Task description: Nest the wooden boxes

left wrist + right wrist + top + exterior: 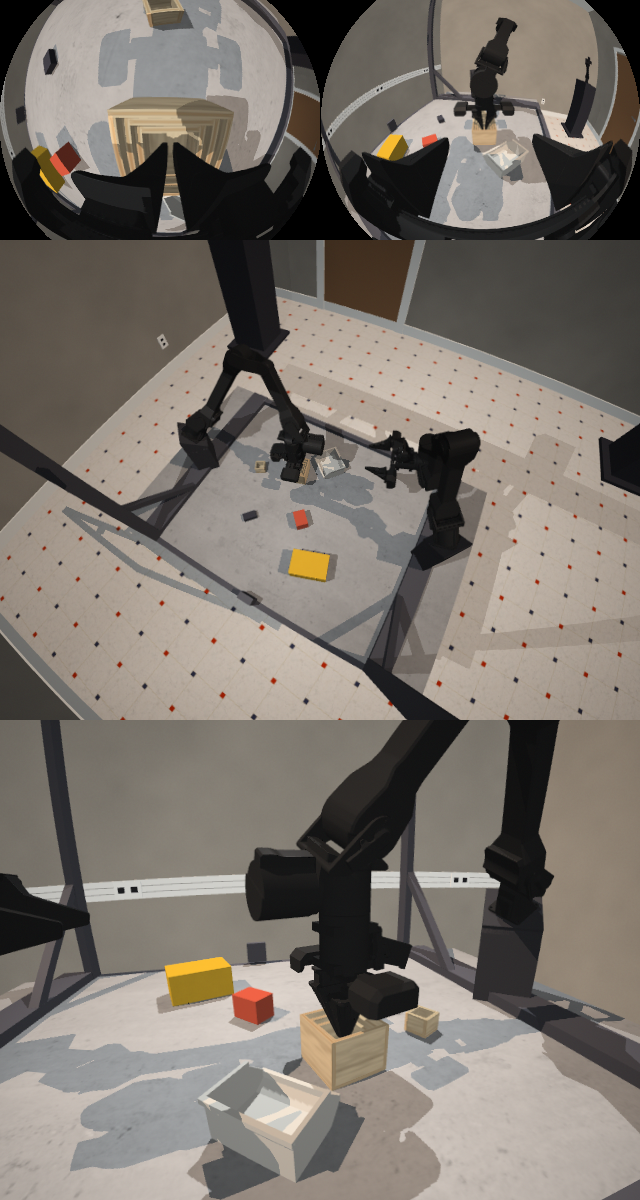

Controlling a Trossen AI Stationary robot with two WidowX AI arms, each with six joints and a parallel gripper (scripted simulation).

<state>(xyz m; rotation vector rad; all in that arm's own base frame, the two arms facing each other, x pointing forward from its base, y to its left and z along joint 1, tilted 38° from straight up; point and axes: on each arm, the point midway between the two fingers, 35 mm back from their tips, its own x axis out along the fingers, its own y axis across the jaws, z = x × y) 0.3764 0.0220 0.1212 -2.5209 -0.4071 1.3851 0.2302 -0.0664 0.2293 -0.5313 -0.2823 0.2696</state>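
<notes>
The small wooden box lies 40 mm behind my left hand, 150 mm to the left of it and 60 mm below it. Also, from my left hand: red cube 170 mm behind, 100 mm to the right, 50 mm below; then small dark block 240 mm behind, 80 mm to the left, 60 mm below; then white bin 80 mm ahead, 100 mm to the right, 50 mm below.
</notes>
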